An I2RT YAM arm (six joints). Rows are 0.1 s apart.
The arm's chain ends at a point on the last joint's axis. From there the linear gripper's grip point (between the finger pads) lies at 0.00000 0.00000 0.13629 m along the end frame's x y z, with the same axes.
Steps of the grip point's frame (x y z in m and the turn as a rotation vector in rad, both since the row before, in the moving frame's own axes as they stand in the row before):
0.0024, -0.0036, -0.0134, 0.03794, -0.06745, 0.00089
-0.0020, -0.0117, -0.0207, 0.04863, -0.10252, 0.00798
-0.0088, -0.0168, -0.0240, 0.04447, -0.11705, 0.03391
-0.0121, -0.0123, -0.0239, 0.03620, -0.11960, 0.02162
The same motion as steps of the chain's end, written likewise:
0.0116, 0.0016, -0.0130, 0.03794, -0.06745, 0.00089
0.0119, -0.0050, -0.0198, 0.04863, -0.10252, 0.00798
0.0070, -0.0105, -0.0229, 0.04447, -0.11705, 0.03391
0.0041, -0.0072, -0.0228, 0.03620, -0.11960, 0.02162

